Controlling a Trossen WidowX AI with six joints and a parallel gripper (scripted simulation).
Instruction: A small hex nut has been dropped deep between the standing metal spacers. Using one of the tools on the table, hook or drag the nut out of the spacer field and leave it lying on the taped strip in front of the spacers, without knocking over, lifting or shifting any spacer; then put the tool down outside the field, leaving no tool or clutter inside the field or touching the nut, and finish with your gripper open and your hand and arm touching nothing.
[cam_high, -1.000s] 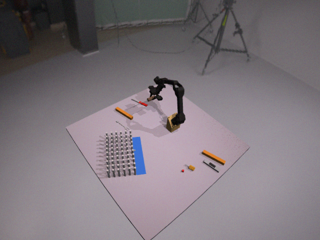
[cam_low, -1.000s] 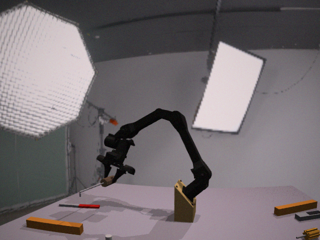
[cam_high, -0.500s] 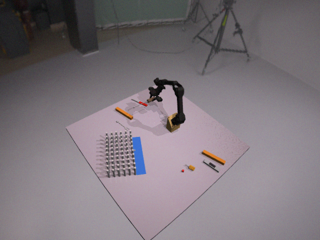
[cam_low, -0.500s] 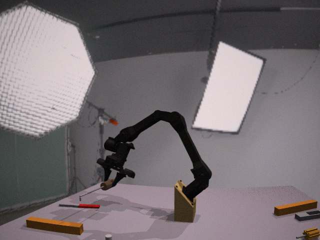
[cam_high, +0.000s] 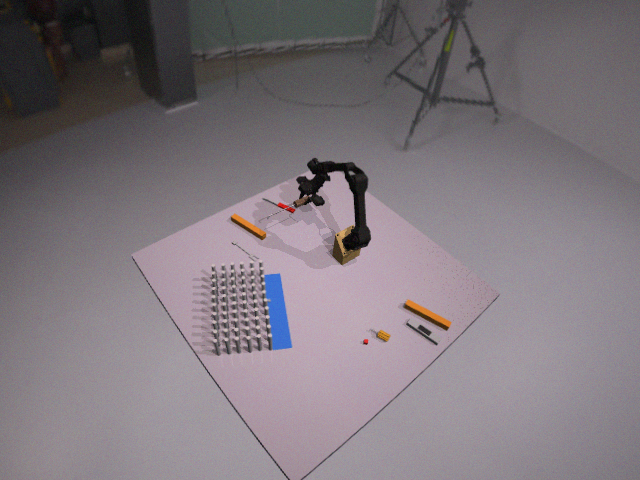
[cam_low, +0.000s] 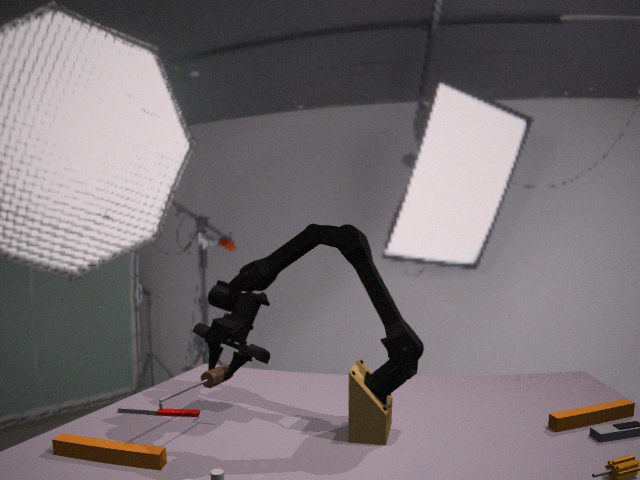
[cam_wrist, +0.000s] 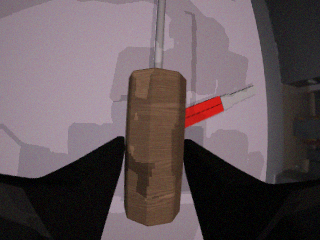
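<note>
The hook tool lies 100 mm ahead of my gripper tip and 10 mm to the right of it. The rest, counted from my gripper tip: red-handled tool: 150 mm to the right, 100 mm below, 40 mm ahead; blue taped strip: 480 mm ahead, 380 mm to the left, 100 mm below; small yellow tool: 770 mm to the left, 230 mm ahead, 80 mm below.
</note>
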